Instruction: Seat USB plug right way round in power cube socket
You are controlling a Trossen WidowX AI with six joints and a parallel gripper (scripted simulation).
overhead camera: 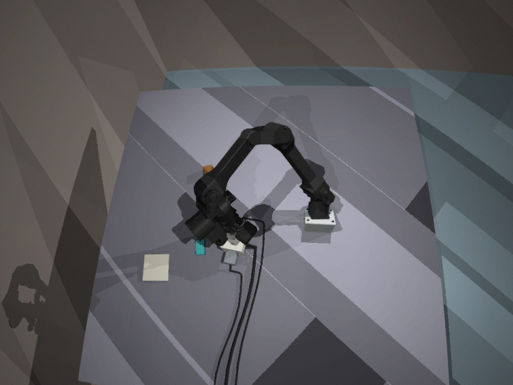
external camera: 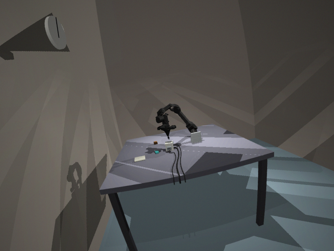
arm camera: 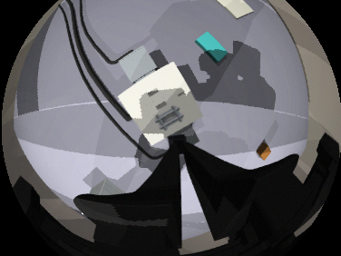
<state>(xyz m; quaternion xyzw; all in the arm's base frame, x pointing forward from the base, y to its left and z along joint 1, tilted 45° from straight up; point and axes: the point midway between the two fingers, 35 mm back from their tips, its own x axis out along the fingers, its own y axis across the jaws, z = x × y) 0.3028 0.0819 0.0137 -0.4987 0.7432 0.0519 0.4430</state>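
Now: gripper tip 2 cm above the dark USB plug. Round my gripper tip: brown block 12 cm ahead, 27 cm to the right, 12 cm below; teal block 14 cm ahead, 4 cm to the left, 13 cm below; grey socket 1 cm to the left, 7 cm below.
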